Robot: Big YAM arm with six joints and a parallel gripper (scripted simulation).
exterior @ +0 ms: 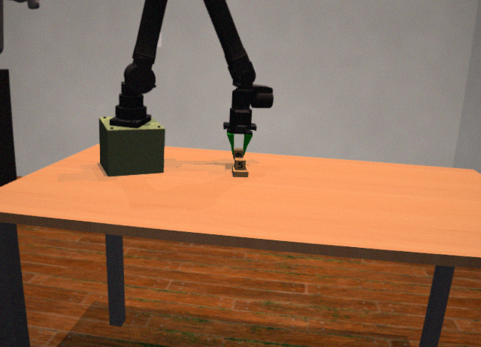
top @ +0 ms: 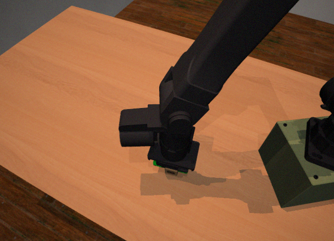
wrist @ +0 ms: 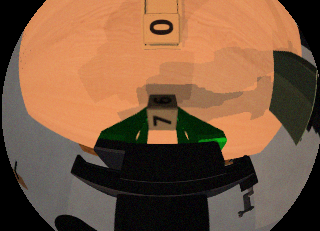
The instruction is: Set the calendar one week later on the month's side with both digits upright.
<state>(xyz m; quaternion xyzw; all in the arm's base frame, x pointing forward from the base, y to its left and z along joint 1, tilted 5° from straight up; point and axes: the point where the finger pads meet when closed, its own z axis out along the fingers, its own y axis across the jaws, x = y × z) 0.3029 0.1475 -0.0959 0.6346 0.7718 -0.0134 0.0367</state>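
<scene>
Right now the tray is 11 cm to the right of my hand, 3 cm below it and 2 cm ahead of it.
</scene>
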